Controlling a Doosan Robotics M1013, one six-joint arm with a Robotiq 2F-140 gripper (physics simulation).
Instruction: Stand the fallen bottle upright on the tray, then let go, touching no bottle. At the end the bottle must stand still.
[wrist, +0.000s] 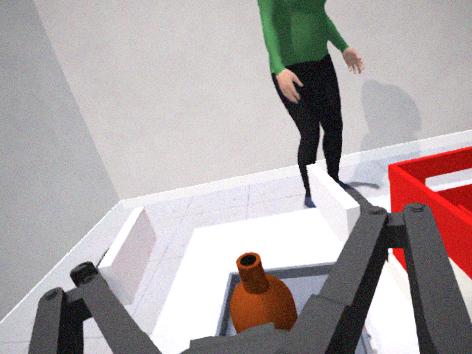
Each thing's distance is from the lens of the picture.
my gripper (228, 203): 0.21 m
brown bottle (260, 298): 0.30 m
